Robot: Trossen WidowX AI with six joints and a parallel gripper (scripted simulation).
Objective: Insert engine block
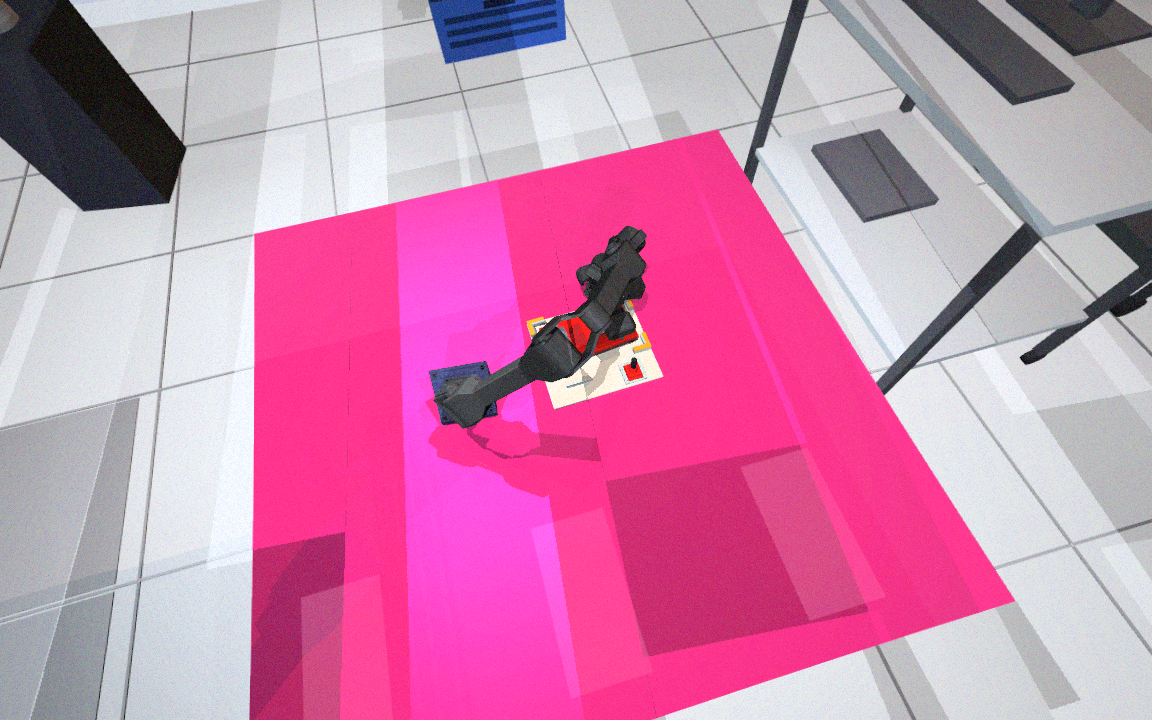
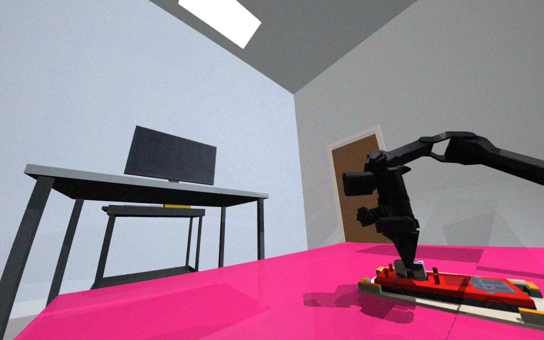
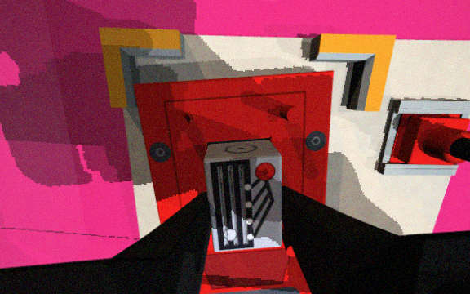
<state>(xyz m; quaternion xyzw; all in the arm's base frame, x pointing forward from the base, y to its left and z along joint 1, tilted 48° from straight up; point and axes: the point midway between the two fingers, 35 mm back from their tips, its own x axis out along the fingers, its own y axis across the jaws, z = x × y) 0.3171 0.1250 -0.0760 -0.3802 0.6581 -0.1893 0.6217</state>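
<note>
Right now the grey engine block is 1 cm below my gripper tip.
</note>
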